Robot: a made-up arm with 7 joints. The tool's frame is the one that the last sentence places.
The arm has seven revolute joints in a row. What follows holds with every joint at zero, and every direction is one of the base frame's. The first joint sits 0.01 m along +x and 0.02 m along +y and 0.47 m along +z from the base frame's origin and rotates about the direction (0, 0.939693, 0.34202), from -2.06 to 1.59 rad. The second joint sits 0.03 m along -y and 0.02 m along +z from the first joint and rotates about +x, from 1.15 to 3.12 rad. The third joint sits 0.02 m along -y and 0.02 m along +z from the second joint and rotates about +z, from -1.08 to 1.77 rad. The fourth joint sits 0.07 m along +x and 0.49 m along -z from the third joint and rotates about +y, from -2.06 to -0.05 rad. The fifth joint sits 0.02 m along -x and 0.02 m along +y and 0.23 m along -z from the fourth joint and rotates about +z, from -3.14 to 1.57 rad. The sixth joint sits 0.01 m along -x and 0.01 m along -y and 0.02 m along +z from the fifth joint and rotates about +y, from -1.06 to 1.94 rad. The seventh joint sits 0.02 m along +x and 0.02 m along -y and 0.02 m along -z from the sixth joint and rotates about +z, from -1.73 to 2.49 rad. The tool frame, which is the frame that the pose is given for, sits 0.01 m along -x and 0.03 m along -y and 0.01 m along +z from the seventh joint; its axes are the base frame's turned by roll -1.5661, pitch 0.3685 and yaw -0.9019 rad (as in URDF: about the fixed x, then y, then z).
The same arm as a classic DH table. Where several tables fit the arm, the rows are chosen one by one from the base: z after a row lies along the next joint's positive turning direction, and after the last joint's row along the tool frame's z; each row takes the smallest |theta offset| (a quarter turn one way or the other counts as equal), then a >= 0, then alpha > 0; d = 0 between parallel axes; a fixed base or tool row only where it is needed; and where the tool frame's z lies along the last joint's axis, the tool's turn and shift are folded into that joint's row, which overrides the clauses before.
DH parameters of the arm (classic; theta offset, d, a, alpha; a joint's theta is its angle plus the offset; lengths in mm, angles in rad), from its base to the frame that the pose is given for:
base (fixed): 0.0000 462.7 10.0 -1.2218
joint 1: -1.5708 -0.1 29.1 -1.5708
joint 2: 1.2218 0.0 20.0 1.5708
joint 3: 1.5708 -470.0 70.0 -1.5708
joint 4: 0.0000 20.0 -20.0 1.5708
joint 5: 0.0000 -210.0 -10.0 -1.5708
joint 6: 0.0000 -30.0 20.0 1.5708
joint 7: -0.9036 -9.9 17.4 -1.5664
tool (fixed): 0.3685 -26.4 0.0 0.0000
Joint limits (rad, base to tool): -2.0600..1.5900 1.1500..3.1200 -1.0800..1.7700 -2.0600..-0.0500 -3.1400..1.5700 -1.0600..1.9400 -1.7300..2.4900

